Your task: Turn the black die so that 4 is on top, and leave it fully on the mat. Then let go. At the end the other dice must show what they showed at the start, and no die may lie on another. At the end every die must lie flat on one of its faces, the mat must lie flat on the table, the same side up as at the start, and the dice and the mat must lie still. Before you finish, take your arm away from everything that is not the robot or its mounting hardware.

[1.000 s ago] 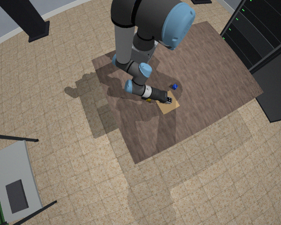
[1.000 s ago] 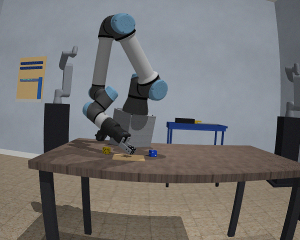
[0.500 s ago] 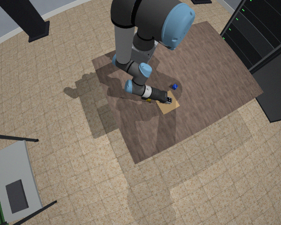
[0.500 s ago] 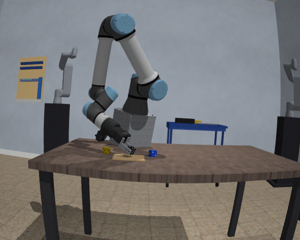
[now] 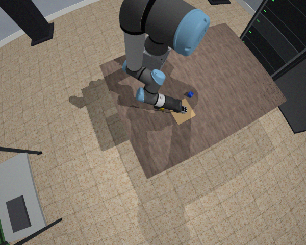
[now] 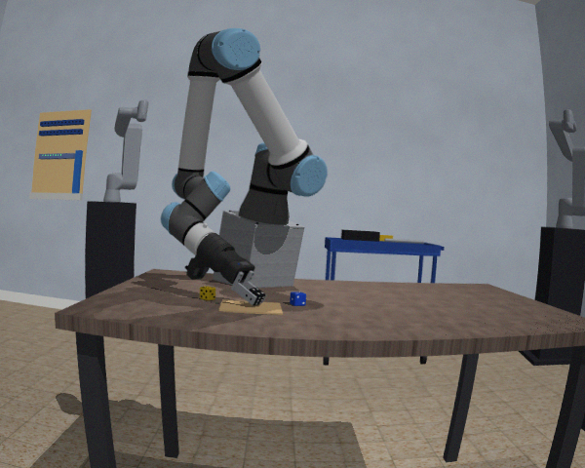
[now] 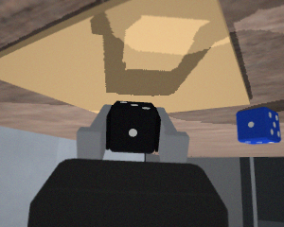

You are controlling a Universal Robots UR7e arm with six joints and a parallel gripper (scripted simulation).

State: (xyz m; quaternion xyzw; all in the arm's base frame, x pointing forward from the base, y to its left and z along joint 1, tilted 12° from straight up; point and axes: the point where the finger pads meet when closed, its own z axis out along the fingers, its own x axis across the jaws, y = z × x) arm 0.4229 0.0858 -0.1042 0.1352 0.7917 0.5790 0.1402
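The black die is right at my hand. From my hand the other things lie so: blue die (100 mm behind, 90 mm to the left, 10 mm below); tan mat (10 mm to the right, 30 mm below); yellow die (60 mm behind, 130 mm to the right, 10 mm below).
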